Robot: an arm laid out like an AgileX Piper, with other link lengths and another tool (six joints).
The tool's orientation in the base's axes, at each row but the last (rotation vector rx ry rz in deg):
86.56, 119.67, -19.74
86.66, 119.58, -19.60
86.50, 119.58, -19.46
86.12, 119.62, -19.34
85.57, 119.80, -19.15
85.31, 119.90, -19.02
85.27, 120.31, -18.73
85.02, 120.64, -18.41
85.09, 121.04, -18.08
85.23, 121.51, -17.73
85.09, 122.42, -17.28
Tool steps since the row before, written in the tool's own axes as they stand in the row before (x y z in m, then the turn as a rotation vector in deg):
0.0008, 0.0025, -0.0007, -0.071, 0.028, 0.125
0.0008, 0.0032, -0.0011, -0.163, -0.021, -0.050
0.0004, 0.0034, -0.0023, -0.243, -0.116, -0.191
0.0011, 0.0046, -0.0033, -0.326, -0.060, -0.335
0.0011, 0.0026, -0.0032, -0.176, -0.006, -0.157
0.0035, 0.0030, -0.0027, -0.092, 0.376, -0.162
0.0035, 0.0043, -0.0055, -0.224, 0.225, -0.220
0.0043, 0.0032, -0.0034, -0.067, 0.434, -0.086
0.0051, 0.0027, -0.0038, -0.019, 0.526, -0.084
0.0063, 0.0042, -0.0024, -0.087, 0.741, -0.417
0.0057, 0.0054, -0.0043, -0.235, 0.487, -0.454
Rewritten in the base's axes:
0.0020, 0.0018, 0.0004, 0.076, -0.109, -0.061
0.0025, 0.0023, 0.0008, 0.004, -0.113, 0.130
0.0025, 0.0026, 0.0020, -0.105, -0.139, 0.280
0.0031, 0.0041, 0.0026, -0.074, -0.115, 0.451
0.0012, 0.0034, 0.0023, -0.009, -0.064, 0.227
0.0012, 0.0052, 0.0006, 0.324, 0.141, 0.226
0.0016, 0.0070, 0.0031, 0.200, 0.010, 0.330
0.0009, 0.0062, 0.0008, 0.393, 0.147, 0.156
0.0001, 0.0069, 0.0007, 0.466, 0.218, 0.138
0.0016, 0.0077, -0.0009, 0.587, 0.399, 0.477
0.0022, 0.0086, 0.0012, 0.382, 0.201, 0.559

